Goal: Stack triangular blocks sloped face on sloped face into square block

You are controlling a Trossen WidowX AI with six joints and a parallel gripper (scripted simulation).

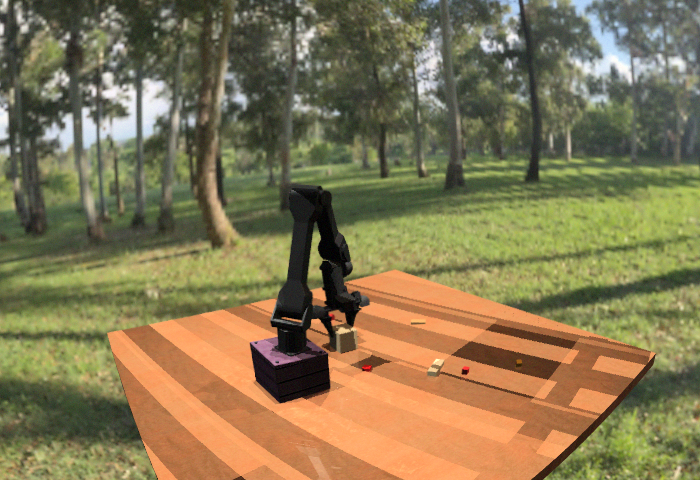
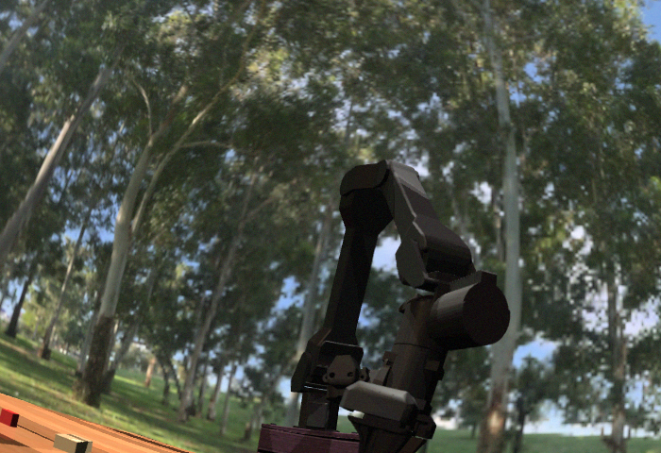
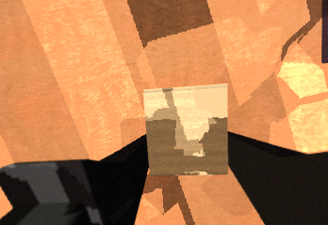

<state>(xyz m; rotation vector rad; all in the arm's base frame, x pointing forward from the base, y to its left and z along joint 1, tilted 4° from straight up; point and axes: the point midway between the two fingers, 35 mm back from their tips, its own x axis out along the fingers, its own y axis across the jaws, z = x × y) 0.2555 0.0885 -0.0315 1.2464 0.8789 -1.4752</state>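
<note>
My gripper tip is 10 mm to the right of the triangular block and 10 mm below it. From my gripper tip the other things lie so: cream bar (40 mm ahead, 310 mm to the right, 30 mm below); then flat dark piece (280 mm ahead, 70 mm to the right, 40 mm below); then orange cube (180 mm ahead, 500 mm to the right, 30 mm below).
</note>
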